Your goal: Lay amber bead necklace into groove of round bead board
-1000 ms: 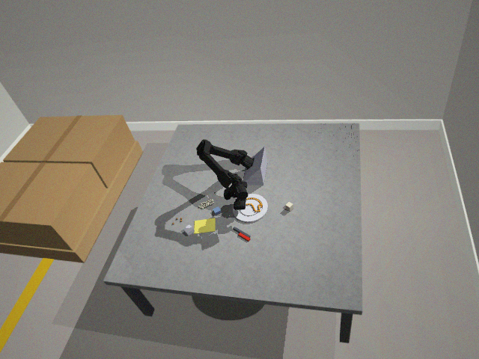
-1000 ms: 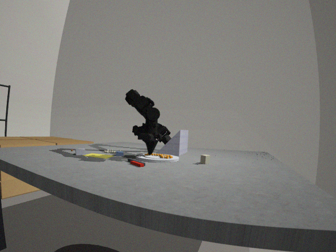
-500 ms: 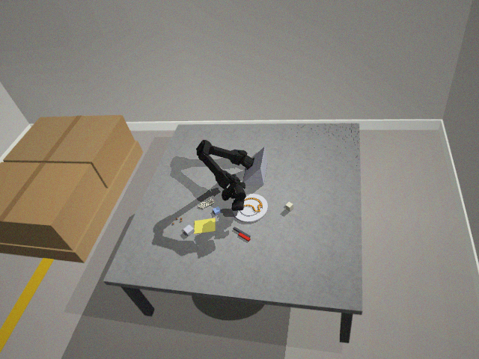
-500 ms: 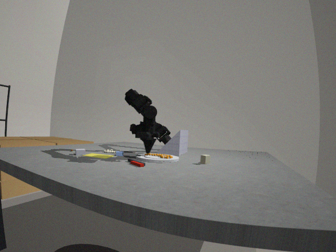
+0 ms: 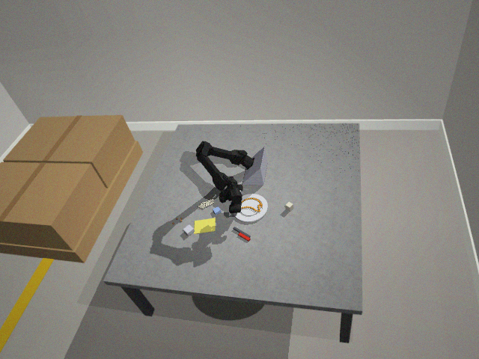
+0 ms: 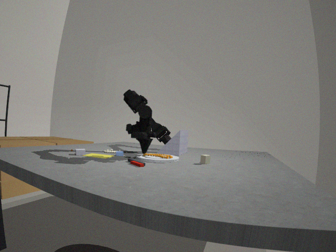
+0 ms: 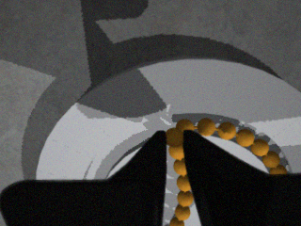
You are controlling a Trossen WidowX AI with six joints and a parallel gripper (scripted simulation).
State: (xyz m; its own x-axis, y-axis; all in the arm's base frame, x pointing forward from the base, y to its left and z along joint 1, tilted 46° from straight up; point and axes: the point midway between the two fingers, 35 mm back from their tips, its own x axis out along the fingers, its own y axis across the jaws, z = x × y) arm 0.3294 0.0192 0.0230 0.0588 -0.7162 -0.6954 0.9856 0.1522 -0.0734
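The round bead board lies 6 cm to the left of my gripper tip, 2 cm behind it and 1 cm below it. Also, from my gripper tip: blue cube 13 cm to the right, 2 cm ahead, 1 cm below; yellow sheet 17 cm to the right, 13 cm ahead, 2 cm below; red-handled tool 16 cm ahead, 6 cm to the left, 2 cm below.
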